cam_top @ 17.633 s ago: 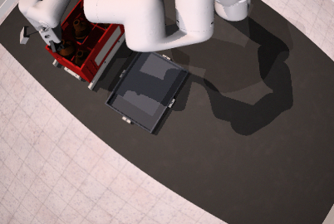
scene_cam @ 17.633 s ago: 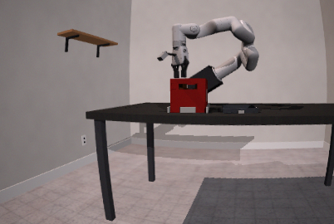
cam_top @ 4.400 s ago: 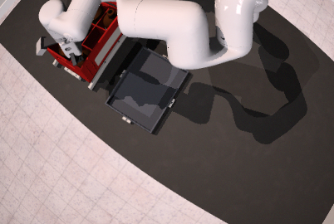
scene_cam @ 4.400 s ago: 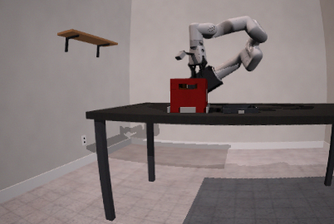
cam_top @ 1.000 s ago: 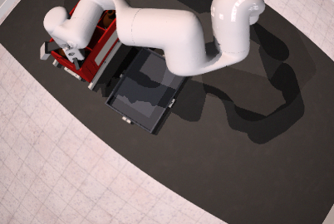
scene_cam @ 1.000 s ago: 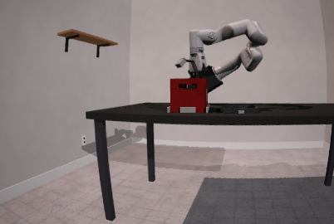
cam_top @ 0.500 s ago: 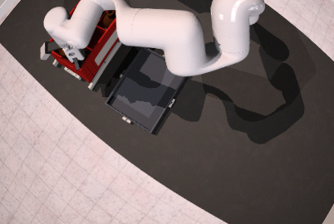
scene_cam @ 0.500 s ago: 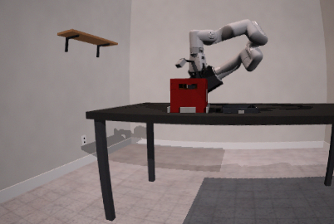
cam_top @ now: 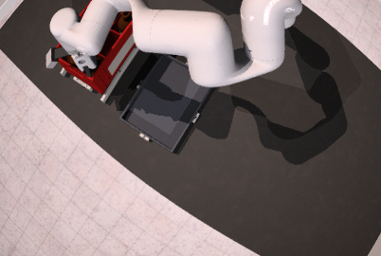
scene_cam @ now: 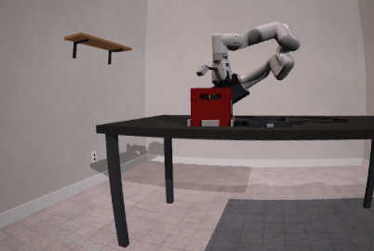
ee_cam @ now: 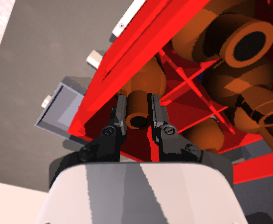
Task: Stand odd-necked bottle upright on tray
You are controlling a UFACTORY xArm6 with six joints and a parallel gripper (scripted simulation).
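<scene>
My hand is 70 mm past the red crate, 70 mm to the left of it and 70 mm above it. Round my hand: dark flat tray (100 mm behind, 210 mm to the left, 150 mm below).
</scene>
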